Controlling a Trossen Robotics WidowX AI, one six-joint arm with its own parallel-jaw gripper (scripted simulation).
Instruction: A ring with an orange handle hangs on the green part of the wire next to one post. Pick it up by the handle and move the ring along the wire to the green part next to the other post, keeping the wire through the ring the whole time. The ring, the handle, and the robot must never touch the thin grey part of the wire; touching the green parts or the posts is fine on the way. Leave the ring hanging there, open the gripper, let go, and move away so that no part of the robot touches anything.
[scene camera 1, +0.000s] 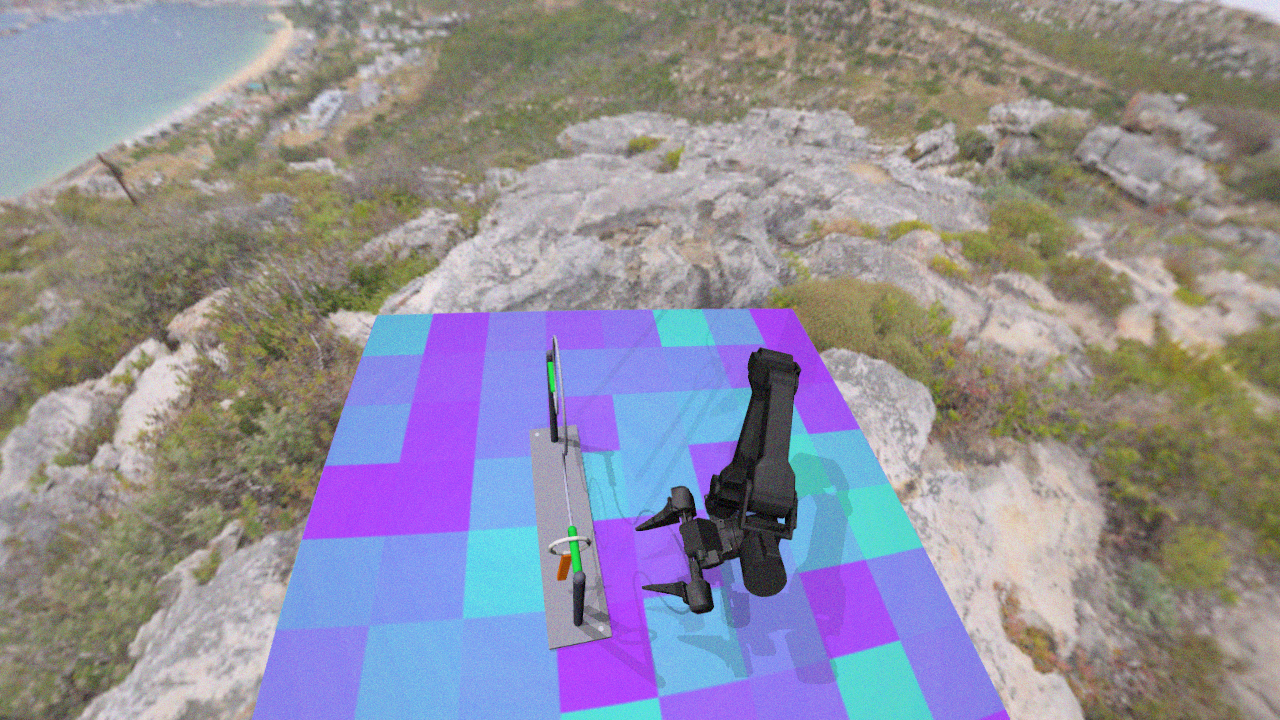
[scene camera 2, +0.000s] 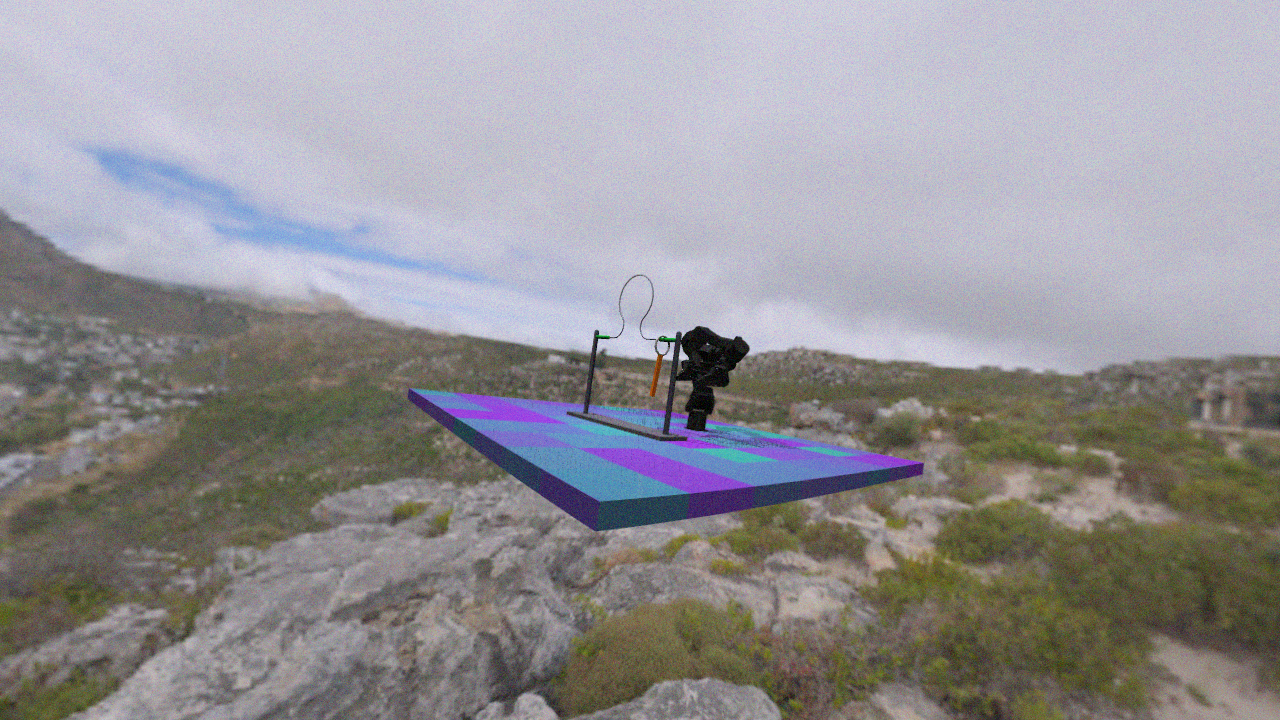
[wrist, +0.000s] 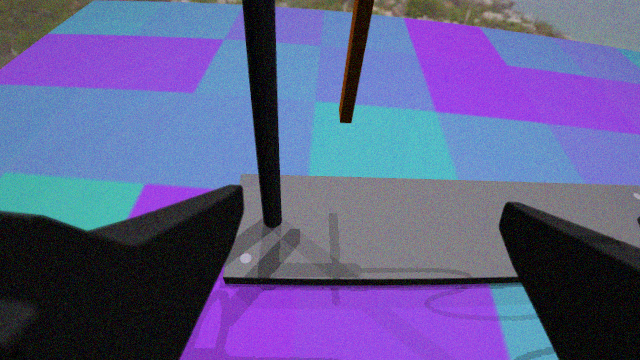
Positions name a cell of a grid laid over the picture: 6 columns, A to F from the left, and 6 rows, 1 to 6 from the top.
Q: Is my gripper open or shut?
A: Open.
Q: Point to my gripper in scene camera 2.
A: D4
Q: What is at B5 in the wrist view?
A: My gripper.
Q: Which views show my gripper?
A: Scene camera 1, scene camera 2 and the wrist view: all of them.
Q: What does my gripper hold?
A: Nothing.
